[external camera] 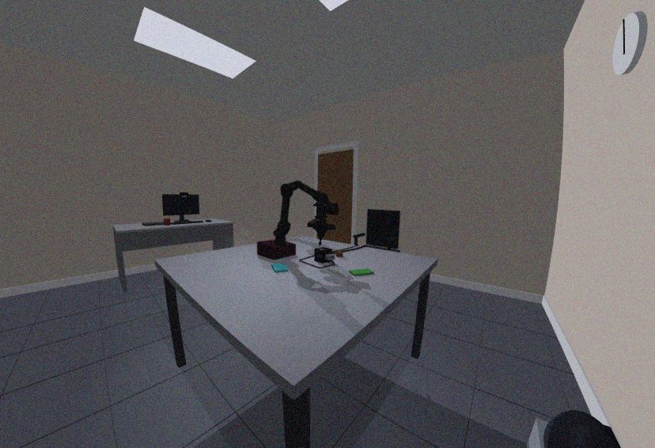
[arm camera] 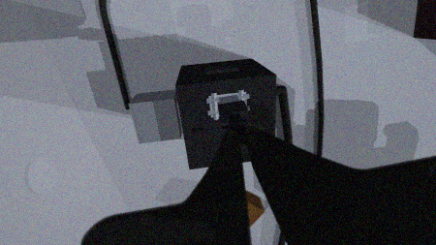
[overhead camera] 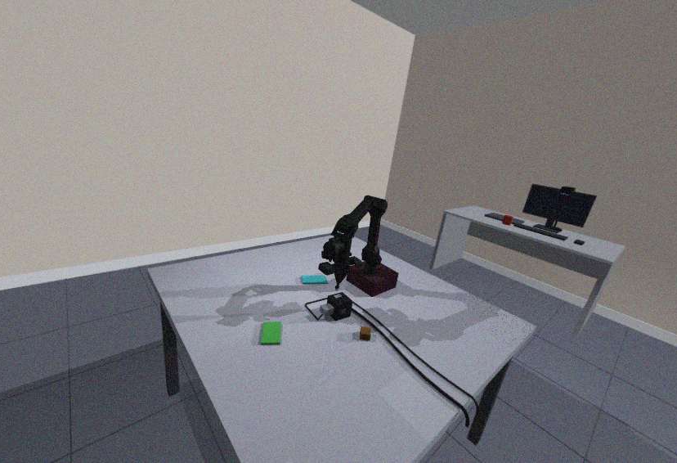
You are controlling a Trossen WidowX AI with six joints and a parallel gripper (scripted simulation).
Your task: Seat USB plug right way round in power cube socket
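Right now the dark USB plug is 20 mm below my gripper tip. The rest, counted from my gripper tip: teal pad (240 mm to the right, 130 mm below, 100 mm behind); brown block (190 mm to the left, 120 mm below, 30 mm ahead); USB socket (70 mm below, 10 mm to the left).
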